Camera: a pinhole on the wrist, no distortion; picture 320 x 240 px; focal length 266.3 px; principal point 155.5 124.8 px. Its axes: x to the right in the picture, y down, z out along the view. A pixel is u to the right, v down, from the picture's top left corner.
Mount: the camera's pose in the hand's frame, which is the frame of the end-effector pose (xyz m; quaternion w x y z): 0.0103 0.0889 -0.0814 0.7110 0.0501 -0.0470 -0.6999
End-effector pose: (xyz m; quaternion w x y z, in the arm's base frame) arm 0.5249 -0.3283 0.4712 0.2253 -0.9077 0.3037 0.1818
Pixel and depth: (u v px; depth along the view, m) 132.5 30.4 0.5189
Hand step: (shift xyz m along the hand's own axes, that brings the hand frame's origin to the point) -0.2437 0.1281 0.4075
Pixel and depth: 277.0 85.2 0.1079
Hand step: -0.0196 0.0388 0.0231
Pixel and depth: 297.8 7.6 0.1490
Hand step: -0.0738 0.0075 0.0569
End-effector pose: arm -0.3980 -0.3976 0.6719 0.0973 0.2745 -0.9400 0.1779
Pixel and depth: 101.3 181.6 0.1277
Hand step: 0.0194 0.1146 0.0489
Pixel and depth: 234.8 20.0 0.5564
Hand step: -0.2801 -0.0832 0.4392
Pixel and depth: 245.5 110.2 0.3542
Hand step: -0.0555 -0.0330 0.2664
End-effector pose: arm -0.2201 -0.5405 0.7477 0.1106 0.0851 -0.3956 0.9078
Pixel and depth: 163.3 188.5 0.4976
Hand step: 0.0603 0.0734 0.4278
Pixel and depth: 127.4 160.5 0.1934
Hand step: 0.0092 0.1086 0.1138
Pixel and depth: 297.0 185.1 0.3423
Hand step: 0.0431 -0.0936 0.2677
